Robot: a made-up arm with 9 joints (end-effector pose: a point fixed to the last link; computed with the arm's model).
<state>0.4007 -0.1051 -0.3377 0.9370 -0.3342 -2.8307 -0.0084 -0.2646 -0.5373</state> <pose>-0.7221 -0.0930 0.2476 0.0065 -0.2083 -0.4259</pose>
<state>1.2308 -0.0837 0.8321 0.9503 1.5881 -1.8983 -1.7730 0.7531 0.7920</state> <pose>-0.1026 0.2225 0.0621 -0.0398 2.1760 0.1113</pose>
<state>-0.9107 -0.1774 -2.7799 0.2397 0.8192 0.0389 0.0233 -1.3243 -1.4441</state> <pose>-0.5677 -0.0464 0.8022 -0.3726 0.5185 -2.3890</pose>
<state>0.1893 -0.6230 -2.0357 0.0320 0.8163 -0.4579 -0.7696 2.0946 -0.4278</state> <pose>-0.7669 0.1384 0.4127 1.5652 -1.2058 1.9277</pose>
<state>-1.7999 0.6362 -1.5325 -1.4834 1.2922 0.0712 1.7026 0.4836 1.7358</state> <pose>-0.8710 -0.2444 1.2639 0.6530 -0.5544 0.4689</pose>
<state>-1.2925 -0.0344 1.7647 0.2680 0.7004 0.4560 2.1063 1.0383 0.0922</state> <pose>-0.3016 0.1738 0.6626 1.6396 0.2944 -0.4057</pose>
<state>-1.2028 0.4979 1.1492 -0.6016 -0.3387 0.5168 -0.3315 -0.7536 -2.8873</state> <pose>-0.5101 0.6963 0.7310 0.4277 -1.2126 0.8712</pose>
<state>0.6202 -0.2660 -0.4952 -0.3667 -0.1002 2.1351 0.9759 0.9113 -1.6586</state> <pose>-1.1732 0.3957 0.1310 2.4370 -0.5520 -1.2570</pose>
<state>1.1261 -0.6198 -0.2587 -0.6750 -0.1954 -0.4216 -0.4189 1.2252 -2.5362</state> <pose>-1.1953 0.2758 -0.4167 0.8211 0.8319 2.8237</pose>
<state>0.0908 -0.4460 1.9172 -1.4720 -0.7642 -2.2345 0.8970 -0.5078 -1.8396</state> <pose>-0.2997 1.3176 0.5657 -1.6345 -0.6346 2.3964</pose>
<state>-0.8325 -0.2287 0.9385 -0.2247 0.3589 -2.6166 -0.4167 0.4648 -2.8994</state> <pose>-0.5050 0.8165 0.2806 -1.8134 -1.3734 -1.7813</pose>
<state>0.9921 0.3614 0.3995 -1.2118 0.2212 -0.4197 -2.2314 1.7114 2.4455</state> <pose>-1.1023 0.0545 -0.5185 0.4470 0.6715 2.4026</pose>
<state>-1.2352 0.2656 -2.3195 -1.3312 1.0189 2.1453 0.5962 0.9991 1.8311</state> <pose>-0.3607 -0.0002 1.2903 -0.8887 0.4611 -0.6509</pose>
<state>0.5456 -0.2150 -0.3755 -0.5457 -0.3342 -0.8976 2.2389 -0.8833 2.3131</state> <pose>-1.2465 0.6321 -0.1468 -1.6172 -0.7040 -0.7923</pose>
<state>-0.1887 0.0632 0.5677 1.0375 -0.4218 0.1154 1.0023 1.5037 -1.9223</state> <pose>-0.3923 0.2120 0.2456 0.2993 -0.0539 -0.6095</pose>
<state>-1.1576 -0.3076 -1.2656 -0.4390 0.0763 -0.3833 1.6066 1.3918 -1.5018</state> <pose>-0.9605 0.2154 0.9711 0.1439 1.9710 0.0969</pose>
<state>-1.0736 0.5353 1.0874 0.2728 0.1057 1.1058 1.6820 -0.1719 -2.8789</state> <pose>-0.5373 0.2796 0.4063 2.7241 -0.9778 -1.2061</pose>
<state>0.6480 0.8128 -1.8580 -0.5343 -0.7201 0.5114 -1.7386 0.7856 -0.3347</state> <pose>-0.7476 0.7942 -0.0341 0.9902 -1.5279 1.2953</pose>
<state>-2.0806 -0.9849 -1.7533 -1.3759 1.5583 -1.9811 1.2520 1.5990 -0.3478</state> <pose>-1.0168 -0.1844 0.8281 -0.0065 0.6228 -0.1536</pose>
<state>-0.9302 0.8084 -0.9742 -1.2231 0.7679 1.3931 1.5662 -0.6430 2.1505</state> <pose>-0.8222 0.5084 1.1414 -1.3072 -0.6490 -2.0770</pose>
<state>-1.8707 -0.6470 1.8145 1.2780 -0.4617 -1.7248 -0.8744 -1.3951 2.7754</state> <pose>-0.3154 0.0421 0.3714 1.4228 -0.1077 -0.3393</pose>
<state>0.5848 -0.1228 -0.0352 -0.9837 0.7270 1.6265 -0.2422 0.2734 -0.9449</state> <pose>-1.0808 0.5517 -0.1079 -1.7897 -0.1648 0.4550</pose>
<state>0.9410 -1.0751 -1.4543 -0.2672 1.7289 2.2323 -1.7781 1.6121 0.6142</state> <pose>-0.7054 0.0786 0.0039 0.4785 1.2067 0.0205</pose>
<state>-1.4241 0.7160 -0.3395 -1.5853 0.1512 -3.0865 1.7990 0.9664 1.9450</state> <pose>-1.0638 0.5495 1.3411 1.6034 1.1088 1.5166</pose>
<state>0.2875 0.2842 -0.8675 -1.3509 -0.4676 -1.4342 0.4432 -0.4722 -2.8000</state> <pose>-1.0819 1.0869 -0.0743 2.4713 0.7612 0.2393</pose>
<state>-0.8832 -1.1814 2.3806 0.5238 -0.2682 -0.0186 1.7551 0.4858 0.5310</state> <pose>-0.2045 0.1700 0.5506 2.5502 -0.9336 0.9934</pose>
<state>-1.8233 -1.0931 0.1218 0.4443 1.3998 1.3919 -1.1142 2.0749 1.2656</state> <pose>-0.2348 0.1399 0.9329 -2.0322 1.8687 1.4241</pose>
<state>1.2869 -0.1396 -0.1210 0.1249 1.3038 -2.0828 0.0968 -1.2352 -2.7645</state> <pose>-0.5722 -0.3578 0.1998 0.7918 -1.2554 0.8887</pose>
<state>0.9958 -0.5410 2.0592 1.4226 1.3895 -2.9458 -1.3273 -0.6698 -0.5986</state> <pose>-0.9180 0.5773 0.3848 -1.7959 1.1420 1.7626</pose>
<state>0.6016 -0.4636 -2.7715 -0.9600 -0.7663 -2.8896 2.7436 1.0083 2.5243</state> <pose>-0.3847 1.1864 0.3232 -0.7462 -1.8247 1.8724</pose>
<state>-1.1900 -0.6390 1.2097 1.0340 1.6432 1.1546 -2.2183 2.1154 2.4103</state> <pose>-0.4204 -0.0152 0.6537 0.9589 -0.3552 -1.0394</pose>
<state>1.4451 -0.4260 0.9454 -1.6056 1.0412 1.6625 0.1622 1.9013 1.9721</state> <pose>-0.7826 -0.1683 -0.6059 0.5471 -2.4000 -0.3263</pose>
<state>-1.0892 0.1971 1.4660 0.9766 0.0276 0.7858 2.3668 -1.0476 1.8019</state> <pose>-0.3190 0.1275 0.5626 -1.2630 2.1106 1.4445</pose>
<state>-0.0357 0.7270 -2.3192 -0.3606 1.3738 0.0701 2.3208 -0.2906 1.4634</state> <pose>-0.4503 0.5904 0.7936 -0.0698 0.5192 -0.0796</pose>
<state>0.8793 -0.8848 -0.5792 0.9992 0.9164 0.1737 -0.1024 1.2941 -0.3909</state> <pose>-0.3798 -0.0035 -0.3079 -0.0817 1.7576 -1.6792</pose>
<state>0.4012 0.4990 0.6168 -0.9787 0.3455 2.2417 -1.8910 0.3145 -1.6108</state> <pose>-1.1838 0.3755 -0.0598 -0.2984 -1.4244 0.7621</pose>
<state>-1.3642 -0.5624 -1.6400 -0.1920 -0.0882 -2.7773 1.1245 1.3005 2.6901</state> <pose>-1.0016 -0.1447 0.7194 -0.2011 -0.6726 2.8266</pose>
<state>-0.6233 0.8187 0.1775 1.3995 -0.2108 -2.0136 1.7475 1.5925 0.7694</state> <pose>-0.2490 -0.0458 0.2770 -1.0984 -0.9332 -1.9052</pose>
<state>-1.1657 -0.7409 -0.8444 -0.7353 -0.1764 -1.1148 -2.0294 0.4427 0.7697</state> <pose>-1.0626 0.5031 1.2899 -1.6836 1.6298 1.3439</pose>
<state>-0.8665 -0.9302 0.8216 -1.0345 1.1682 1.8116 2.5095 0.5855 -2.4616</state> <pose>-0.3906 0.8141 0.8640 -1.0022 1.8065 0.6521</pose>
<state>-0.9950 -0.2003 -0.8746 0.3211 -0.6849 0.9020 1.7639 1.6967 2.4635</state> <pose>-0.8149 0.2416 0.7191 0.6583 -0.9118 -0.3693</pose>
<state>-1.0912 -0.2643 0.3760 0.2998 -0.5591 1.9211 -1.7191 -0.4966 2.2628</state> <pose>-0.7152 0.5658 0.5735 0.5534 2.3898 0.7447</pose>
